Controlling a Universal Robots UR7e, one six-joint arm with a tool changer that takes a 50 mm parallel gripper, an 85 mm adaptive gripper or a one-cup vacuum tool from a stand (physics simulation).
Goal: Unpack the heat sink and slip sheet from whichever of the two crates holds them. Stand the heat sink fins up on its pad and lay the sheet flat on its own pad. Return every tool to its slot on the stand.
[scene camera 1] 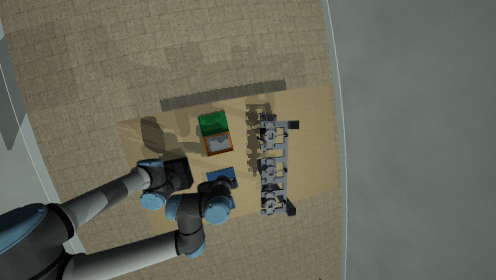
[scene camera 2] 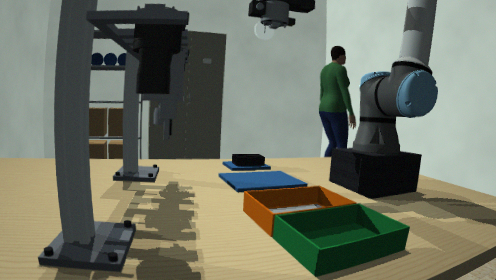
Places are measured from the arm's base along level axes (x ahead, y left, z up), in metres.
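Pixels of known places: end effector, tool point: (scene camera 2: 274, 23); arm's base, origin of the base link: (scene camera 1: 169, 181) (scene camera 2: 376, 150).
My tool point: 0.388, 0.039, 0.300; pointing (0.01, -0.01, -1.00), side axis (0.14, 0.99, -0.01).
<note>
For each thing: its middle in the pictures, then the offset to it from my tool point, as dx, dy, dz. "*": a spot on its surface instead.
- black heat sink, body centre: (scene camera 2: 248, 159) -0.105, -0.365, -0.381
- small blue pad, surface spot: (scene camera 2: 232, 165) (scene camera 1: 231, 200) * -0.042, -0.347, -0.396
- grey slip sheet, body centre: (scene camera 2: 298, 216) (scene camera 1: 218, 143) -0.021, +0.118, -0.402
- orange crate, surface spot: (scene camera 2: 258, 215) * +0.071, +0.125, -0.387
- green crate, body centre: (scene camera 2: 341, 234) (scene camera 1: 213, 124) -0.021, +0.257, -0.385
- larger blue pad, surface spot: (scene camera 2: 262, 181) * -0.055, -0.134, -0.396
- black docked tool, body centre: (scene camera 2: 157, 71) (scene camera 1: 264, 134) +0.259, +0.138, -0.142
The black heat sink (scene camera 2: 248, 159) rests on the small blue pad (scene camera 2: 232, 165) (scene camera 1: 232, 203); its fins are too small to make out. The grey slip sheet (scene camera 1: 219, 144) (scene camera 2: 300, 207) lies inside the orange crate (scene camera 1: 232, 143) (scene camera 2: 258, 215). The green crate (scene camera 1: 212, 122) (scene camera 2: 295, 250) beside it shows no item inside. The larger blue pad (scene camera 1: 214, 175) (scene camera 2: 262, 181) is bare in scene camera 2. The arm's wrist is high above the pads, and its end (scene camera 2: 276, 21) appears to carry no tool. Tools sit in three slots of the stand (scene camera 1: 286, 165) (scene camera 2: 77, 125); their finger openings are unclear.
A black docked tool (scene camera 2: 154, 75) hangs at the near end of the stand. The stand's posts rise from foot plates at the table's side. The arm's black base block (scene camera 2: 375, 170) stands beyond the crates. A person (scene camera 2: 334, 95) in green stands behind the table.
</note>
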